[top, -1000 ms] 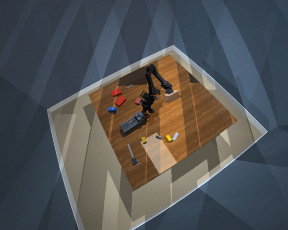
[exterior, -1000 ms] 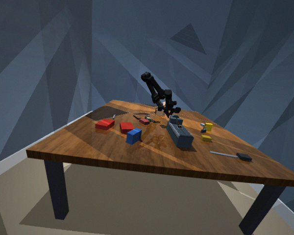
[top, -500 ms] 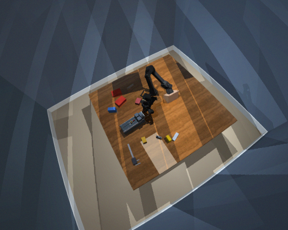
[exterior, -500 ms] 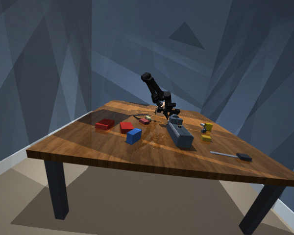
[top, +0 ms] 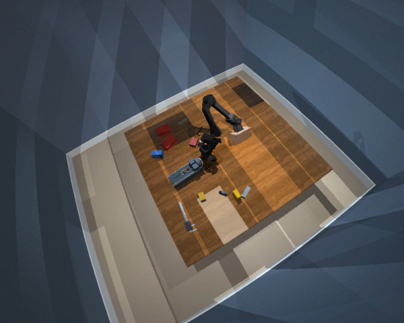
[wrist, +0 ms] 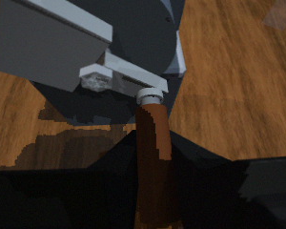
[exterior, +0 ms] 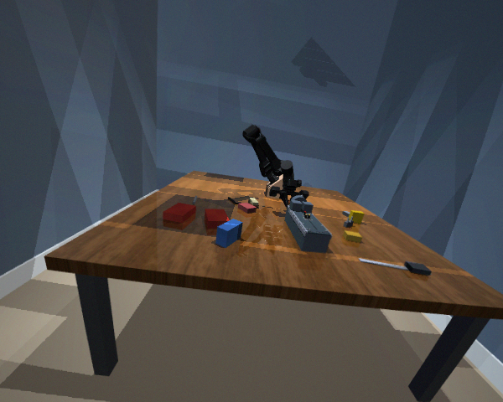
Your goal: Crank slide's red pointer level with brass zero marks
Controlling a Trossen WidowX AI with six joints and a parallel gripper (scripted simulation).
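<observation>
The red pointer lies 13 cm ahead of my gripper tip, 5 cm to the left of it and 4 cm above it. Round my gripper tip: pink block: 1 cm behind, 20 cm to the right, 4 cm below; ochre block: 11 cm ahead, 26 cm to the left, 3 cm below; brown crank handle: 2 cm behind, 2 cm above.
</observation>
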